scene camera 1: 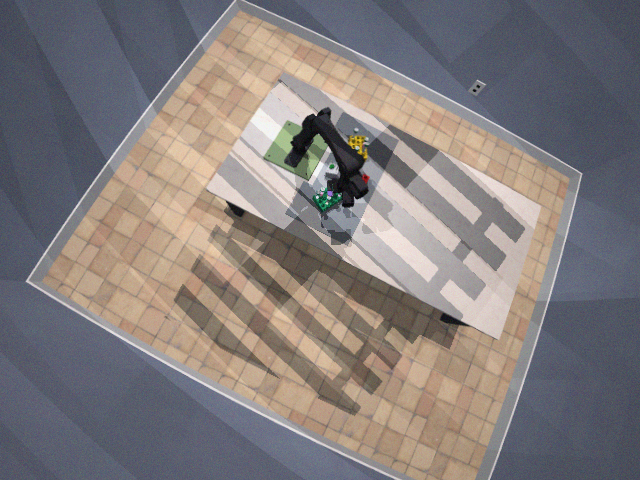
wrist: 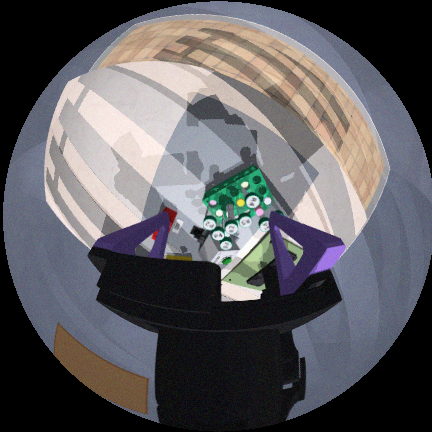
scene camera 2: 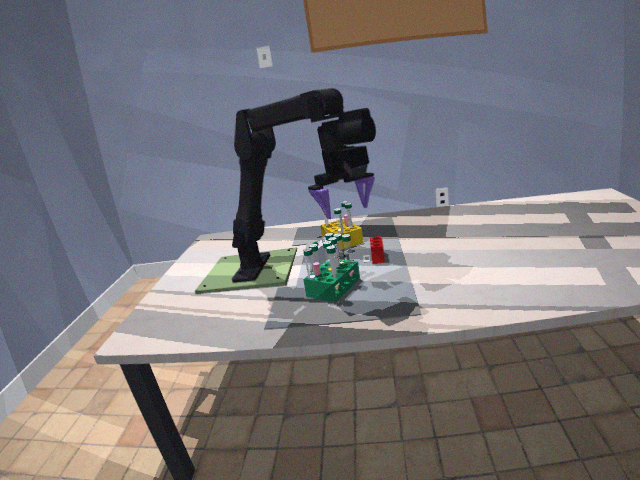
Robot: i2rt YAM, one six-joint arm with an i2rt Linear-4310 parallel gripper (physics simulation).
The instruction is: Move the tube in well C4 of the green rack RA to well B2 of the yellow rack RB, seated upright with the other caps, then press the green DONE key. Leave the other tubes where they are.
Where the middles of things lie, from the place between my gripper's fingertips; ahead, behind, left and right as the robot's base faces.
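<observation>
With the grey box with green button (wrist: pixel 209 249) as my reference, my gripper is 8 cm past it, 17 cm to the right of it and 16 cm above it.
</observation>
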